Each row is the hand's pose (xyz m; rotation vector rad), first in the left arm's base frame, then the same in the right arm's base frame.
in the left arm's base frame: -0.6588 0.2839 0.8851 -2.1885 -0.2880 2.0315
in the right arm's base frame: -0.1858 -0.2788 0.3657 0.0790 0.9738 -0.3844
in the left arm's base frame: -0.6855 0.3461 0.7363 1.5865 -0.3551 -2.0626
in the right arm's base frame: -0.0879 -0.3569 0.2607 0.2467 0.5512 0.3752
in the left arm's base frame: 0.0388 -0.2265 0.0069 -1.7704 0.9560 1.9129
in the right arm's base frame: -0.0233 0.3249 -0.6961 0.9948 0.6671 -0.3029
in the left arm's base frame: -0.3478 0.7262 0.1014 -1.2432 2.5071 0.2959
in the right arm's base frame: -0.0316 -0.6850 -0.4815 2.5899 0.7055 0.3680
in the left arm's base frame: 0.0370 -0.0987 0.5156 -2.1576 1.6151 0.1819
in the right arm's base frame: -0.3731 0.2400 -0.3145 1.9289 1.6750 -0.0278
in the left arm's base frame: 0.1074 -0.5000 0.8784 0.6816 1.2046 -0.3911
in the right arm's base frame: -0.5543 0.6724 -0.0356 -1.8501 0.7653 1.2637
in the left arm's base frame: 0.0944 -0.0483 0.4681 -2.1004 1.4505 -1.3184
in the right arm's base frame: -0.3980 0.2026 -0.3924 -1.6903 -2.1267 -0.3073
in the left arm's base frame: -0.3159 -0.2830 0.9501 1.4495 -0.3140 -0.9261
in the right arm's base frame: -0.3404 0.3603 0.2614 0.0037 0.9725 1.3359
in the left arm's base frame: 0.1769 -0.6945 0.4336 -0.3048 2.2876 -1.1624
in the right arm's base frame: -0.2783 0.8438 -0.4029 -2.2620 -0.3490 -0.2230
